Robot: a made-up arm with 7 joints.
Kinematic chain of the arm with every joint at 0, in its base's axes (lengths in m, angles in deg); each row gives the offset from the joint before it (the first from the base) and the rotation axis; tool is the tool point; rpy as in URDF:
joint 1: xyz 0 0.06 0.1 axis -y
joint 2: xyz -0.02 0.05 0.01 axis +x
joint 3: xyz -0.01 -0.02 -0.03 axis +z
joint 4: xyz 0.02 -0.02 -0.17 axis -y
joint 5: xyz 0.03 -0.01 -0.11 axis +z
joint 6: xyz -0.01 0 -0.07 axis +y
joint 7: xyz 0.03 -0.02 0 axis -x
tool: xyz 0 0.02 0 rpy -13.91 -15.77 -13.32
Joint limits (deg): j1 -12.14..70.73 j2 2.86..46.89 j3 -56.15..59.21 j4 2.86..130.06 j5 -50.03..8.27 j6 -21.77..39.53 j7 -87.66..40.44
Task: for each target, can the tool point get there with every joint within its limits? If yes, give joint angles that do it. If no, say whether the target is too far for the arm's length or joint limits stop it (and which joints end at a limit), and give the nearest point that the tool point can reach.
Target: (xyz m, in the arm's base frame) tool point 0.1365 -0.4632 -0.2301
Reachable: no: too far | nearest point 0.0991 -0.1049 -0.1397 | short by 0.371 m
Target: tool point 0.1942 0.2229 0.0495
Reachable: yes | joints 20.07 12.82 37.60 93.60 -26.30 24.55 24.97
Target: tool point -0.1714 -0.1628 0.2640
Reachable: no: joint limits stop it (at a limit: joint 1, joint 2, joint 4, joint 5, joint 6, joint 7) | nearest point 0.0492 -0.0500 0.1308 | short by 0.281 m
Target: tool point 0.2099 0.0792 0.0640
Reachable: yes | joints 63.35 42.63 -43.00 98.85 -21.71 -13.84 -60.95
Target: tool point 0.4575 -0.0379 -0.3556
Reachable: no: too far | nearest point 0.2837 0.0310 -0.1825 | short by 0.255 m
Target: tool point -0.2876 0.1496 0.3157
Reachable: no: joint limits stop it (at a limit: joint 1, joint 2, joint 3, joint 4, joint 5, joint 6, joint 7) | nearest point -0.0257 0.2046 0.1934 | short by 0.294 m
